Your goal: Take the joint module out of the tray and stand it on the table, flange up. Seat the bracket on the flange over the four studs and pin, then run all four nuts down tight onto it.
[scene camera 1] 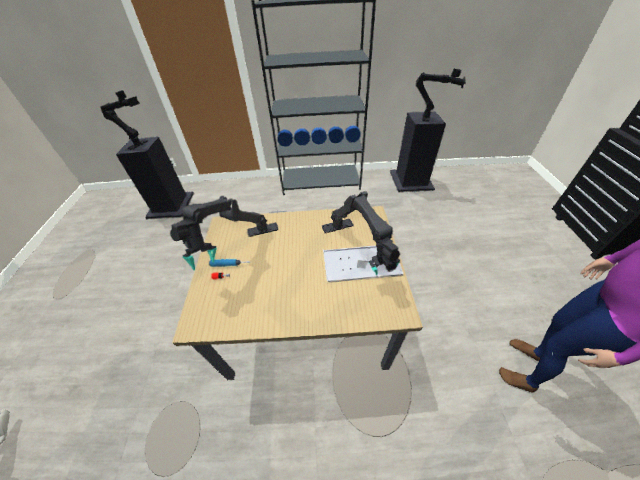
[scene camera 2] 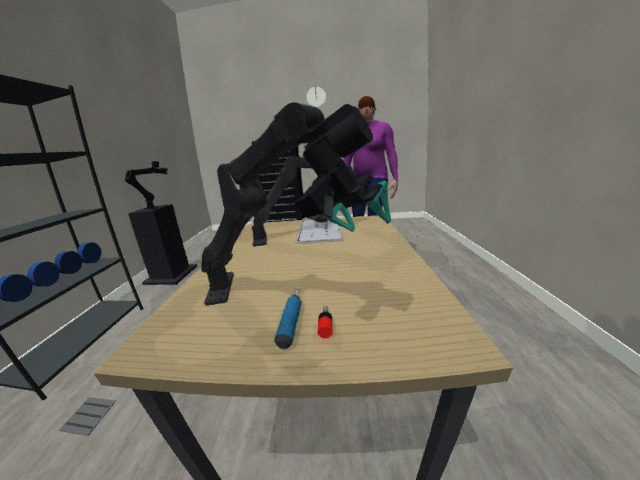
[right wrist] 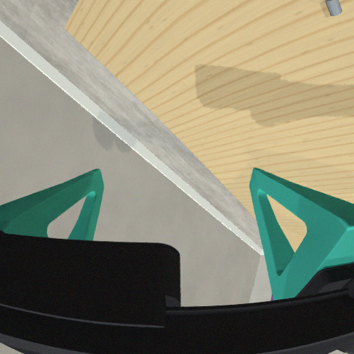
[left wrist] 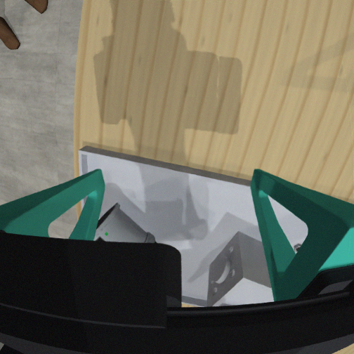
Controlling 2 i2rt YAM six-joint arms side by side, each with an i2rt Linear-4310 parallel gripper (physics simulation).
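The joint module [left wrist: 126, 226], a grey cylinder, lies on its side in the white tray [scene camera 1: 333, 274] [scene camera 2: 305, 238] [left wrist: 230, 200]; my left gripper's body hides its lower part in the left wrist view. The grey angled bracket [left wrist: 256, 260] [scene camera 1: 361, 264] rests in the tray beside it. Small nuts, one of them a dark nut [scene camera 1: 340, 258], lie in the tray's left part. My left gripper [left wrist: 177, 177] [scene camera 1: 386, 268] is open and empty above the tray, near the module. My right gripper [right wrist: 176, 176] [scene camera 1: 202, 264] [scene camera 2: 370, 226] is open and empty, raised over the table's left edge.
A blue driver [scene camera 1: 224, 262] [scene camera 2: 289, 320] and a short red driver [scene camera 1: 217, 275] [scene camera 2: 325, 325] lie on the table [scene camera 1: 289, 310] at its left side in scene camera 1. A person [scene camera 1: 615, 304] stands right of the table. A shelf rack [scene camera 1: 316, 105] is behind.
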